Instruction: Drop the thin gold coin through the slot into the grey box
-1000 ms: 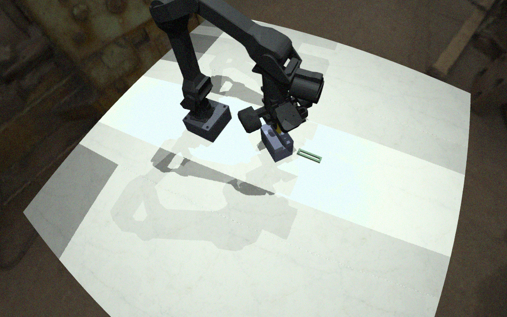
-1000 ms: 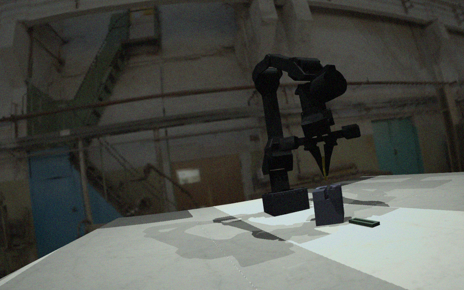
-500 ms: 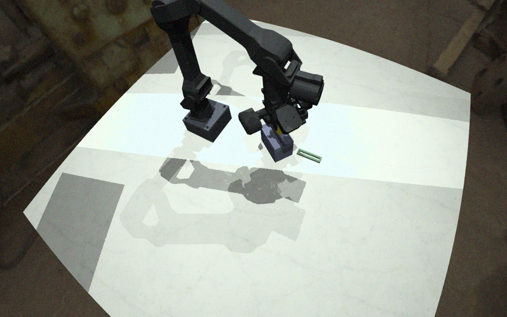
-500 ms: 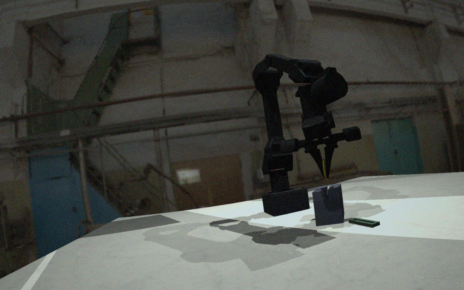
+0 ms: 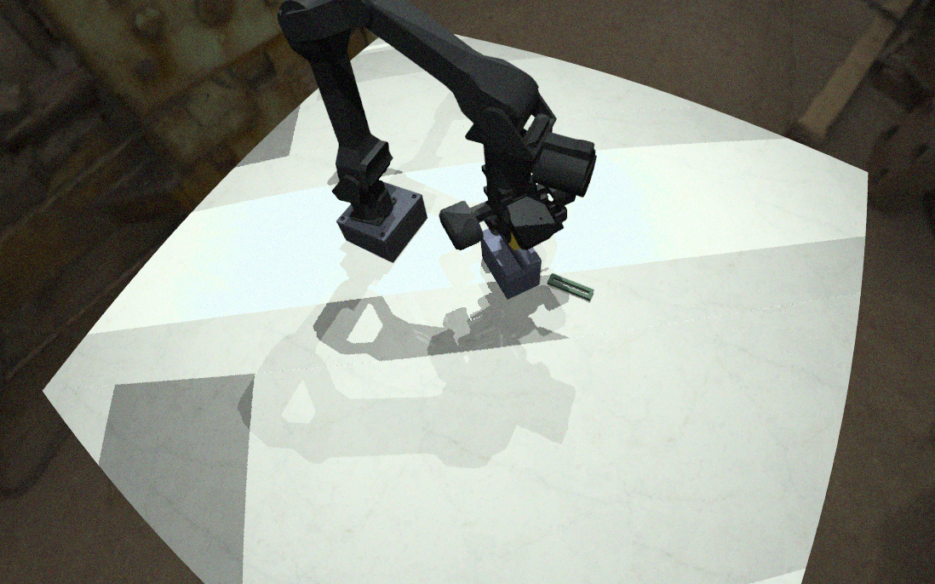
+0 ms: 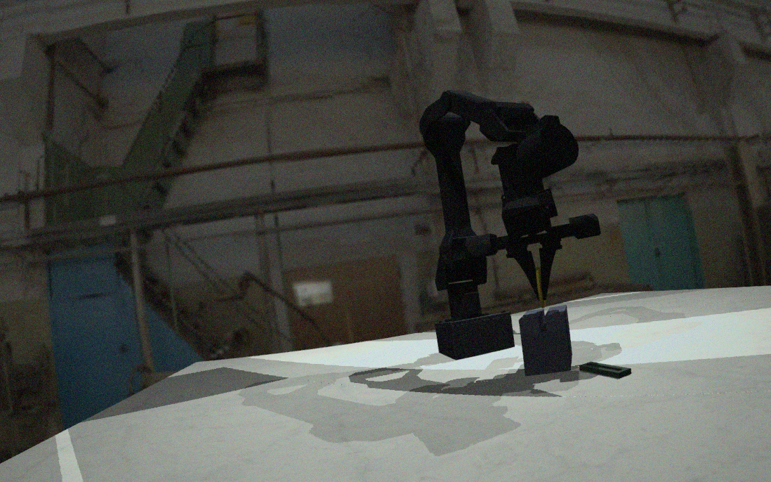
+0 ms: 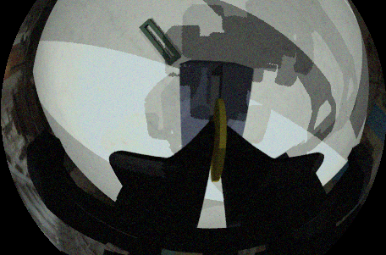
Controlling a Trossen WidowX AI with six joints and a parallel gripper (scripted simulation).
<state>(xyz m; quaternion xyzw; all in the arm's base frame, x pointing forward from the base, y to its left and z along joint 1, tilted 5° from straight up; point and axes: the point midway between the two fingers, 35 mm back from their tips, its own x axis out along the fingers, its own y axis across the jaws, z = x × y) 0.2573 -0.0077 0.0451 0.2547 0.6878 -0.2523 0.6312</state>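
Now: gripper tip 20 mm below the gold coin.
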